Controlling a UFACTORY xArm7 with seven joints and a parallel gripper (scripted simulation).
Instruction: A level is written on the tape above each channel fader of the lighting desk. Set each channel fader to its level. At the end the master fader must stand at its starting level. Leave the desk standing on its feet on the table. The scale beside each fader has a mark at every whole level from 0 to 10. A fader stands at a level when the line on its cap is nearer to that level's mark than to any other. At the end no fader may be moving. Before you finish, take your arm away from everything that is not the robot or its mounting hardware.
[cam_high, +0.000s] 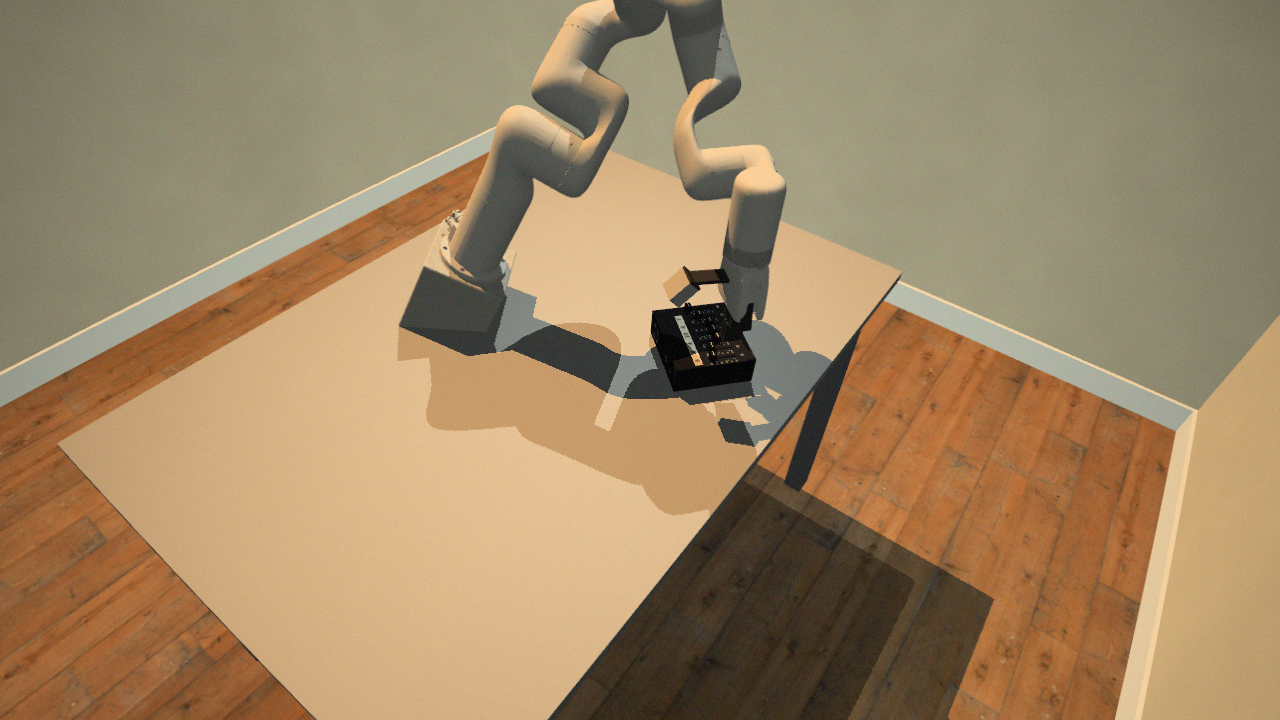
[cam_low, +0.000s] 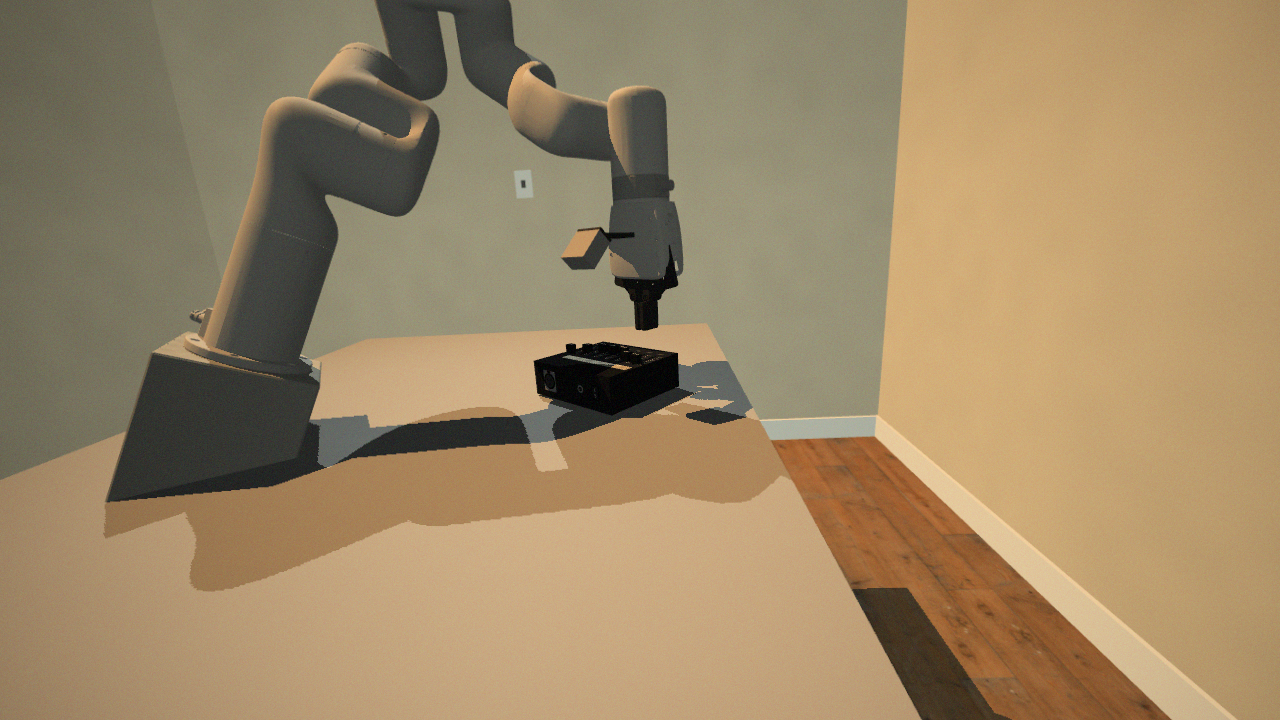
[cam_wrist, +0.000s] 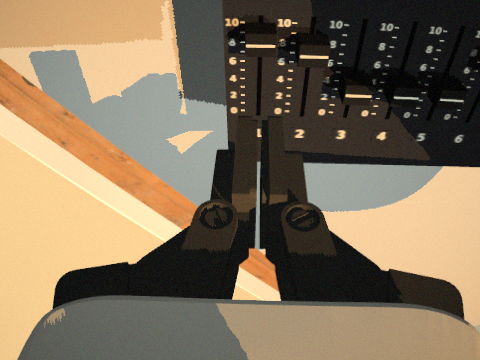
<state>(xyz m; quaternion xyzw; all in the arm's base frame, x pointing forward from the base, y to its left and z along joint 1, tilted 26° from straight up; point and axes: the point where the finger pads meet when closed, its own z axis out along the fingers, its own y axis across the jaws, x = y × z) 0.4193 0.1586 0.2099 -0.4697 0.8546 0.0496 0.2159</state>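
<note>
The channel 3 fader cap lies 50 mm below my hand, 40 mm behind it and 20 mm to the left of it. From my hand the other things lie so: channel 2 fader cap: 50 mm below, 30 mm behind, 10 mm to the right; channel 1 fader cap: 50 mm below, 20 mm to the right, 10 mm behind; channel 4 fader cap: 60 mm behind, 50 mm below, 30 mm to the left.
</note>
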